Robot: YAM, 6 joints.
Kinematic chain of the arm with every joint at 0, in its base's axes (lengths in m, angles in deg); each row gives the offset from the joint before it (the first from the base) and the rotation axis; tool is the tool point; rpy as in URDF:
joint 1: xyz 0 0 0.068 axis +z
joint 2: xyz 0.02 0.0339 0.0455 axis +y
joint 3: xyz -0.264 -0.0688 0 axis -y
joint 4: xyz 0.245 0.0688 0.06 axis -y
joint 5: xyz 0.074 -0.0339 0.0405 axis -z
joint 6: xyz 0.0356 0 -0.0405 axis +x
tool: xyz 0 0 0 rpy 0 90 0
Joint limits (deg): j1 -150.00..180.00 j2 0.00..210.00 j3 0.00..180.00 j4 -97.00..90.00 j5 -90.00..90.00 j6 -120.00..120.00
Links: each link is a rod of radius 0.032 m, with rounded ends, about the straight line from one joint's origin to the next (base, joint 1, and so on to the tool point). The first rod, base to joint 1, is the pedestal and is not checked.
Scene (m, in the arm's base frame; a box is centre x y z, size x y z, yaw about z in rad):
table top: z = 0
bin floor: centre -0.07 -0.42 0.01 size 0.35 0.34 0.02 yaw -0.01
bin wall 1: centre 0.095 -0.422 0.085 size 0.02 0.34 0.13 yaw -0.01
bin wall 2: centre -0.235 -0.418 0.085 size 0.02 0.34 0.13 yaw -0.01
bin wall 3: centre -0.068 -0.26 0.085 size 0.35 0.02 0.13 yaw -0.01
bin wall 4: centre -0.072 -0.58 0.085 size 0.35 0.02 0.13 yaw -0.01
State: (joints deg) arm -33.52 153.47 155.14 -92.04 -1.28 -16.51
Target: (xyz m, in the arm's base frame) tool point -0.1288 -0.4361 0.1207
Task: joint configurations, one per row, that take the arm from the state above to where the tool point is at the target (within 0.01 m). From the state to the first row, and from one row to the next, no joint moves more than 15 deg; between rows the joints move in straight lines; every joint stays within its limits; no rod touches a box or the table.
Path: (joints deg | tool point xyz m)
1: -47.39 147.54 156.05 -93.01 -7.53 -10.41 | 0.3329 -0.3550 0.2420
2: -61.25 141.61 156.95 -93.98 -13.78 -4.31 | 0.2329 -0.4069 0.2937
3: -75.12 135.68 157.86 -94.95 -20.03 1.79 | 0.1260 -0.4269 0.3434
4: -85.46 140.81 149.34 -95.64 -11.97 -4.31 | 0.0440 -0.4615 0.2673
5: -95.79 145.93 140.82 -96.32 -3.91 -10.41 | -0.0446 -0.4642 0.1920
6: -106.13 151.05 132.30 -97.00 4.14 -16.51 | -0.1288 -0.4361 0.1207

